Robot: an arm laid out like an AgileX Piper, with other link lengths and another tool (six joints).
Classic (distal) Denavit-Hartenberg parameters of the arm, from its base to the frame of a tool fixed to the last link. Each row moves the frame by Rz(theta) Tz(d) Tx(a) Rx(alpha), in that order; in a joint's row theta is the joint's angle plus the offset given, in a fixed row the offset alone. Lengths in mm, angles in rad.
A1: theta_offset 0, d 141.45, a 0, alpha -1.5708
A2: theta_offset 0.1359, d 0, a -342.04, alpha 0
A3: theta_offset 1.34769, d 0, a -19.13, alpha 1.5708
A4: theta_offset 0, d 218.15, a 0, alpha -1.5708
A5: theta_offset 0, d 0, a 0, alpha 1.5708
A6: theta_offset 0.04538, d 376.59, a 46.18, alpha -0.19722
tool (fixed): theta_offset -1.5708, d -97.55, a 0, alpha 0
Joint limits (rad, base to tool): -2.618..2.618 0..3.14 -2.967..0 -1.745..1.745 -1.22..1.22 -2.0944..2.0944
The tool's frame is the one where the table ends.
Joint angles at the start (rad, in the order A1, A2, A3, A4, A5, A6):
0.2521 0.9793 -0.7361 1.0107 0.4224 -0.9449
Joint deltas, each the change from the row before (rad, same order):
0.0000 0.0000 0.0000 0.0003 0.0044 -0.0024
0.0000 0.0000 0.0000 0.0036 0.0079 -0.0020
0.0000 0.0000 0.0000 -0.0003 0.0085 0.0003
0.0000 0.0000 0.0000 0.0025 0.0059 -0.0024
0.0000 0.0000 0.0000 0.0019 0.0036 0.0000
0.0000 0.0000 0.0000 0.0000 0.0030 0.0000
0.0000 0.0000 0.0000 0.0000 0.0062 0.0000
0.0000 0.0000 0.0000 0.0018 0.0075 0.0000
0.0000 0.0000 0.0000 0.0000 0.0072 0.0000
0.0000 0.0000 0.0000 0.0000 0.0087 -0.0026
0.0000 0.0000 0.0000 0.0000 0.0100 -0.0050
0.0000 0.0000 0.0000 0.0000 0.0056 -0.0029
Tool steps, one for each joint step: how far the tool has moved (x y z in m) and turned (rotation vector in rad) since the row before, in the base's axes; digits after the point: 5 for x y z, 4 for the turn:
-0.00079 0.00068 -0.00045 -0.0015 0.0012 0.0045
-0.00154 0.00165 -0.00055 0.0019 0.0041 0.0068
-0.00169 0.00140 -0.00096 -0.0001 0.0047 0.0071
-0.00114 0.00117 -0.00040 0.0006 0.0025 0.0054
-0.00075 0.00081 -0.00022 0.0018 0.0024 0.0027
-0.00060 0.00049 -0.00032 0.0000 0.0016 0.0025
-0.00125 0.00102 -0.00066 0.0000 0.0034 0.0052
-0.00155 0.00143 -0.00063 0.0017 0.0045 0.0060
-0.00148 0.00117 -0.00075 0.0000 0.0039 0.0061
-0.00171 0.00130 -0.00088 -0.0019 0.0032 0.0083
-0.00191 0.00141 -0.00099 -0.0036 0.0024 0.0103
-0.00107 0.00078 -0.00055 -0.0020 0.0013 0.0058

